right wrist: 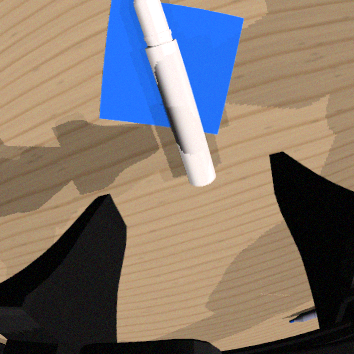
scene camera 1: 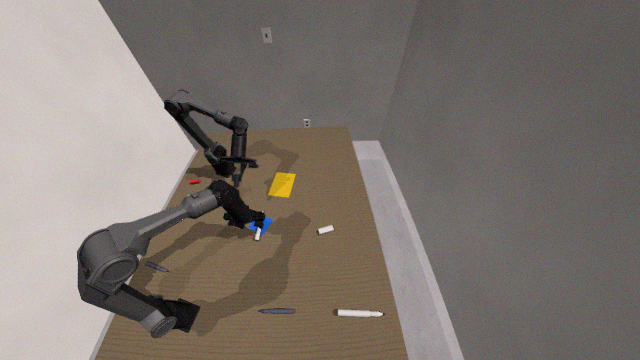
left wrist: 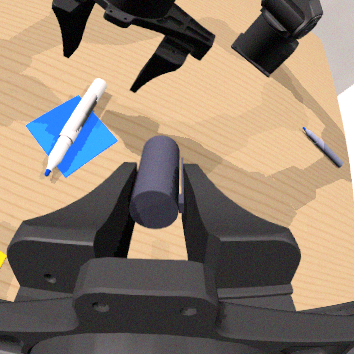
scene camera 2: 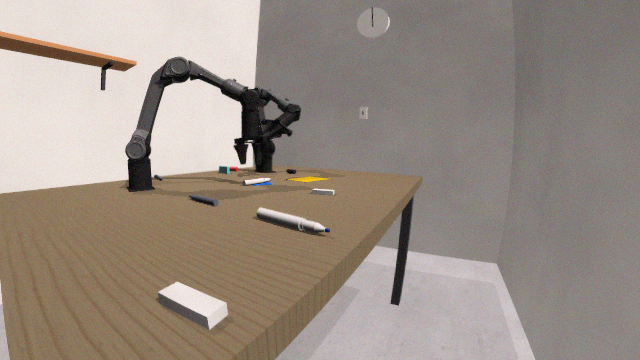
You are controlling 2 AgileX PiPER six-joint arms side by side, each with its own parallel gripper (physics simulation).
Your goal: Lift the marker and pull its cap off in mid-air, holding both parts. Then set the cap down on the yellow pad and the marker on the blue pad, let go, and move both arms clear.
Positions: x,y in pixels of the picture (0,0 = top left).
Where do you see a blue pad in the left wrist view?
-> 94,137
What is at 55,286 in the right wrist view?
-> My right gripper.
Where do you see a blue pad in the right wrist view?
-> At 207,43
